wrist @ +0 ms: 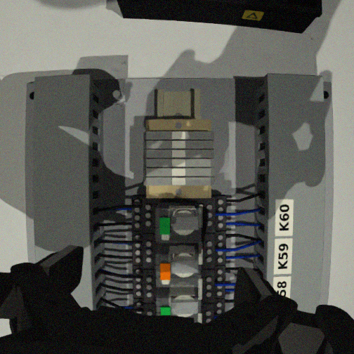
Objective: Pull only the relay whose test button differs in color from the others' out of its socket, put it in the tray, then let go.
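Observation:
The relay with the orange test button [184, 262] sits upright in its socket in the column, level with the K59 label. A relay with a green button [184, 221] sits in the socket above it, by the K60 label, and another green-button relay [184, 304] sits below, partly hidden by the gripper. My gripper [158, 274] is open, one fingertip at each side of the relay column in the view, with nothing between the fingers. How high it hangs above the relays is hard to tell. The black tray [200, 11] shows in part at the top edge.
Grey wire ducts [60, 165] [300, 200] run along both sides, with black and blue wires leading to the sockets. A terminal block [178, 157] with tan end pieces stands above the relays on the rail. Dark shadows fall across the panel.

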